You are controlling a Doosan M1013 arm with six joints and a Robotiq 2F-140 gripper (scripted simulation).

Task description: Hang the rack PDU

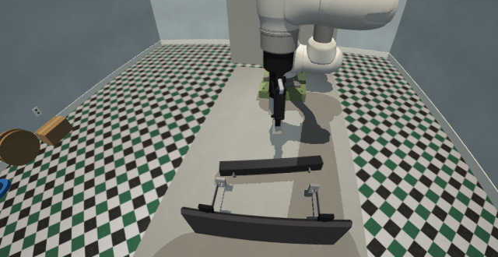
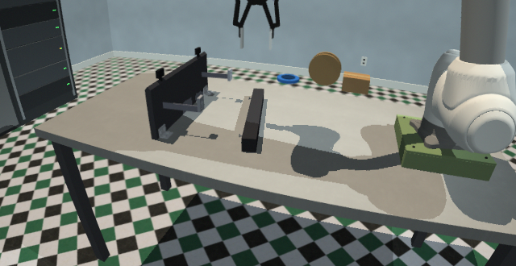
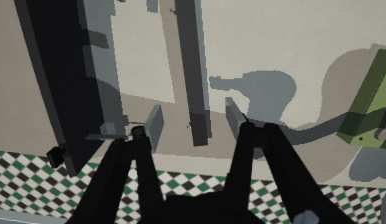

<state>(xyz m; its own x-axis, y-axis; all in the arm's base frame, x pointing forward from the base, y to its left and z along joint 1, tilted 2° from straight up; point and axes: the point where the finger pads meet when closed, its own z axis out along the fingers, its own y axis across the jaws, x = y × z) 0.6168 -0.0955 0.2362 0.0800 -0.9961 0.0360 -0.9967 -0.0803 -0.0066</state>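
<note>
Right now the rack PDU is 2 cm ahead of my hand and 26 cm below it. The rest, counted from my hand: dark upright panel: 27 cm ahead, 3 cm to the right, 20 cm below.
</note>
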